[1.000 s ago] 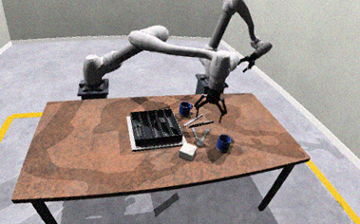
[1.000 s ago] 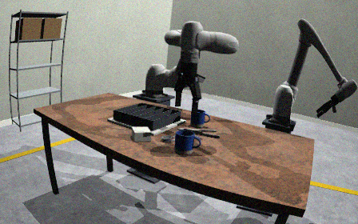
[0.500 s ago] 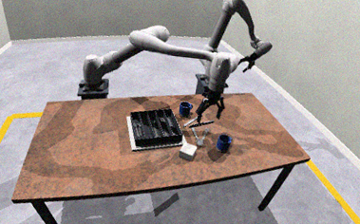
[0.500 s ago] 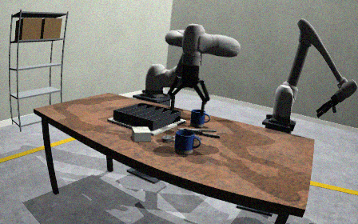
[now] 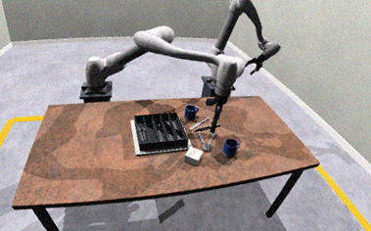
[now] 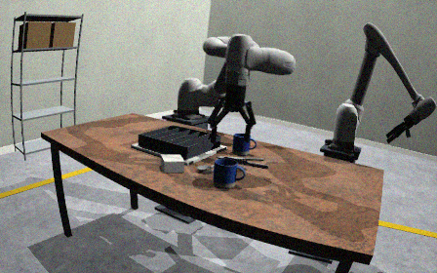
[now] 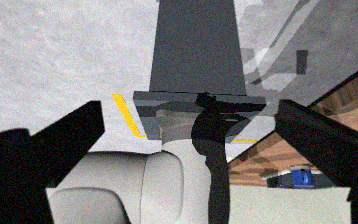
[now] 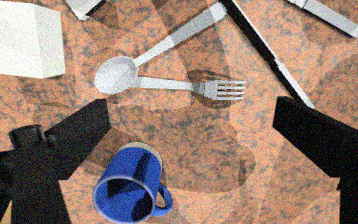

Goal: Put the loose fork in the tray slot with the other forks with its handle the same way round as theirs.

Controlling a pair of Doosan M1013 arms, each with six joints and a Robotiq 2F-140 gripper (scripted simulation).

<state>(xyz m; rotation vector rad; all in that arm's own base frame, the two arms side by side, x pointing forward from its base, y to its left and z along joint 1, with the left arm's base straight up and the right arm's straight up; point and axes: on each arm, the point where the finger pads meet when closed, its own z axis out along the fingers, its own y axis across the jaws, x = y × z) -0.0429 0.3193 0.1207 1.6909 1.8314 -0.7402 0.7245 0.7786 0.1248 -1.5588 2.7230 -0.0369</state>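
Right now the spoon is 6 cm to the right of my right hand and 12 cm below it. From my right hand the other things lie so: white board (10 cm behind, 32 cm to the right, 12 cm below); white block (14 cm ahead, 17 cm to the right, 10 cm below); black tray (10 cm behind, 32 cm to the right, 9 cm below).
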